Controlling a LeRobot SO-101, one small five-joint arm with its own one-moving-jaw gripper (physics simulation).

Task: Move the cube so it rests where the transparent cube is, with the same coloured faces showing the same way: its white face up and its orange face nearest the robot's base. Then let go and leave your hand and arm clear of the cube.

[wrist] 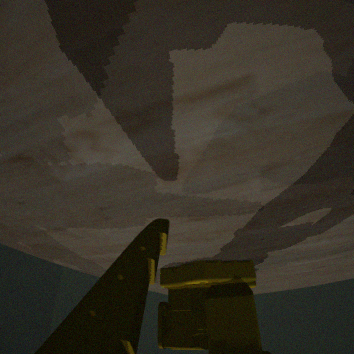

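My gripper shows as one dark yellow notched jaw, rising from the lower left of the wrist view with its tip a little below the middle. The moving jaw is swung out of the picture, so the gripper is fully open. No object touches the visible jaw. The cube does not show in the wrist view, and the transparent cube does not show either, so where the gripper is relative to them cannot be told.
The robot's own yellow base stands at the lower middle, right of the jaw. The brownish table top fills most of the view, with dark arm shadows across it. Its far edge curves along the bottom, against a blue-grey background.
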